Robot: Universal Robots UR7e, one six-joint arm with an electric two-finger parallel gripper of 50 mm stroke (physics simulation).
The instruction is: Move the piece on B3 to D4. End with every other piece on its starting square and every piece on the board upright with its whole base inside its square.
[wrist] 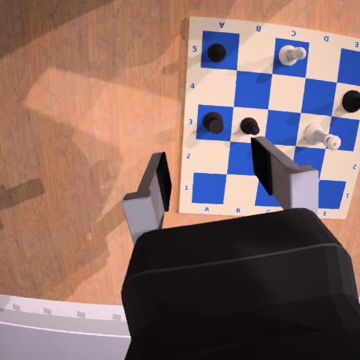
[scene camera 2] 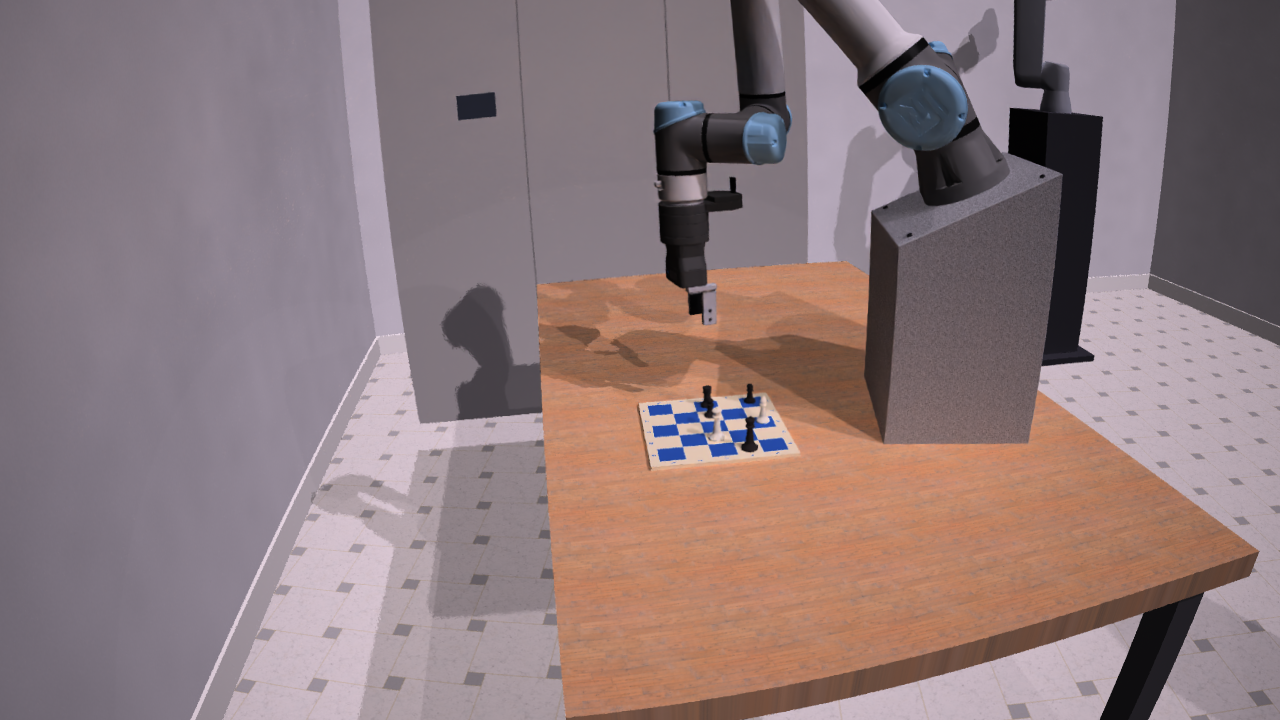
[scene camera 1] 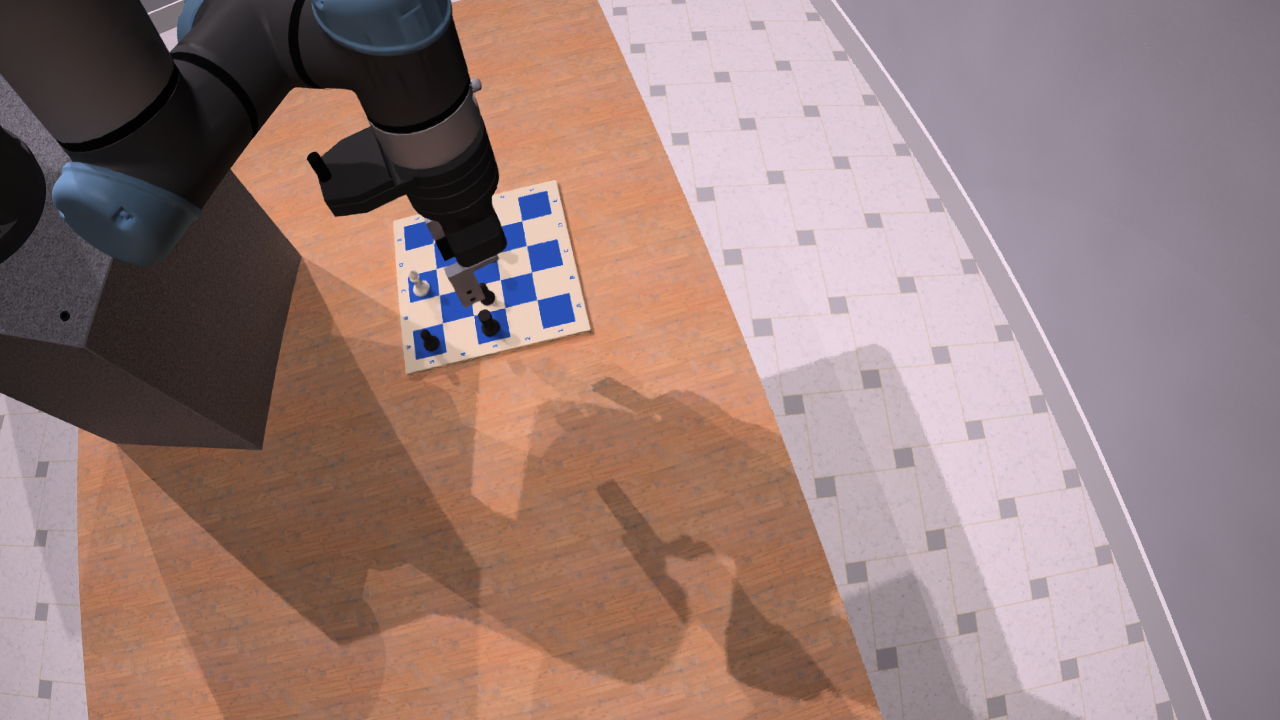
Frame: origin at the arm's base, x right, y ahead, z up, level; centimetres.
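Seen in the pictures: gripper, fingertip midpoint: (scene camera 2: 702, 318) (scene camera 1: 463, 276); arm's base, link origin: (scene camera 2: 966, 185).
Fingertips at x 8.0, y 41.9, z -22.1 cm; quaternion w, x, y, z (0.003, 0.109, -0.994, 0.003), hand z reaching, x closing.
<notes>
Offsets run from my fingertips to a thing's middle. "pt": to the spot under its first point.
The B3 piece, a small black pawn @(dx -5.5, dy -0.1, dz -12.9 cm) (scene camera 1: 486, 293) (scene camera 2: 709, 411) (wrist: 249, 126), stands upright on its cream square, partly behind a finger in scene camera 1. The blue D4 square @(pt dx -13.6, dy -2.7, dz -14.5 cm) (scene camera 2: 736, 437) (wrist: 318, 96) bears no piece. My gripper (scene camera 1: 472, 291) (scene camera 2: 702, 313) (wrist: 210, 161) is open and empty, high above the board @(dx -9.3, dy -0.1, dz -14.8 cm) (scene camera 1: 580, 324) (scene camera 2: 698, 462) (wrist: 186, 172). In the wrist view its right fingertip shows just below the pawn, its left one off the board's A side.
Black pieces stand on A5 @(dx -1.4, dy -7.5, dz -12.9 cm) (scene camera 1: 429, 341) (scene camera 2: 750, 394) (wrist: 216, 52), A3 @(dx -1.5, dy -0.3, dz -12.8 cm) (scene camera 1: 488, 324) (scene camera 2: 707, 394) (wrist: 213, 122) and E4 @(dx -17.4, dy -3.9, dz -11.9 cm) (scene camera 2: 750, 436) (wrist: 352, 101). White pieces stand on C5 @(dx -9.0, dy -7.9, dz -12.3 cm) (scene camera 1: 419, 285) (scene camera 2: 762, 411) (wrist: 290, 55) and D3 @(dx -13.3, dy +0.2, dz -11.9 cm) (scene camera 2: 716, 427) (wrist: 315, 133). The arm's pedestal (scene camera 1: 196, 340) (scene camera 2: 957, 340) stands beyond row 5.
</notes>
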